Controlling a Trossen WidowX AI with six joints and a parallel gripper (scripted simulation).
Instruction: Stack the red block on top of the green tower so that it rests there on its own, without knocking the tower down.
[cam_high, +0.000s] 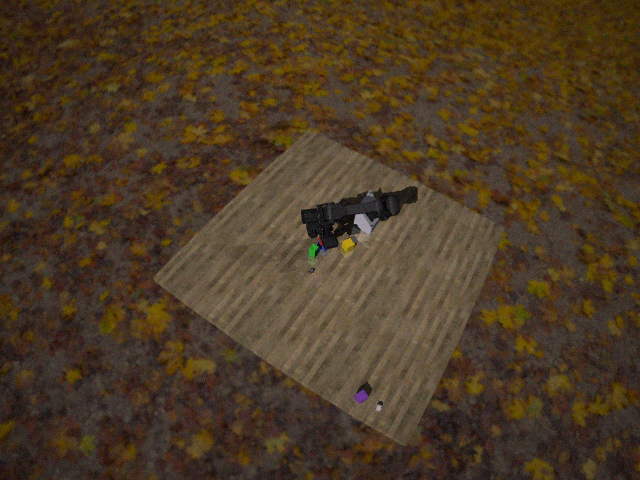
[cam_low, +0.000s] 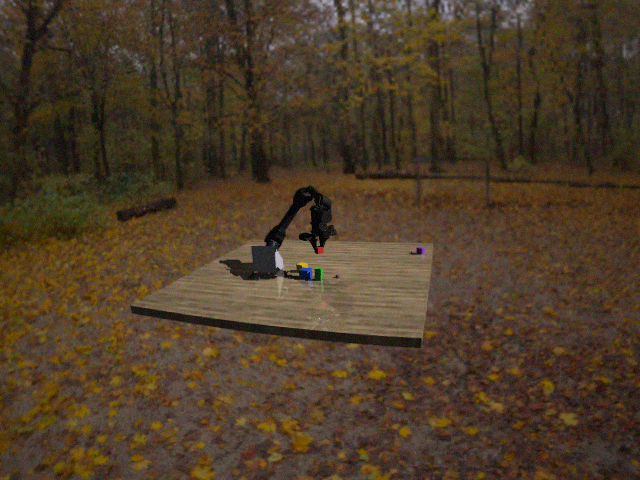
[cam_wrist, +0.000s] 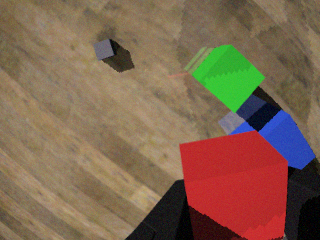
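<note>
My gripper tip is 11 cm above the blue block, 7 cm past it and 2 cm to the left of it. Round my gripper tip: small dark object (13 cm below, 9 cm ahead); then red block (1 cm above); then yellow block (12 cm behind, 11 cm below, 8 cm to the left).
</note>
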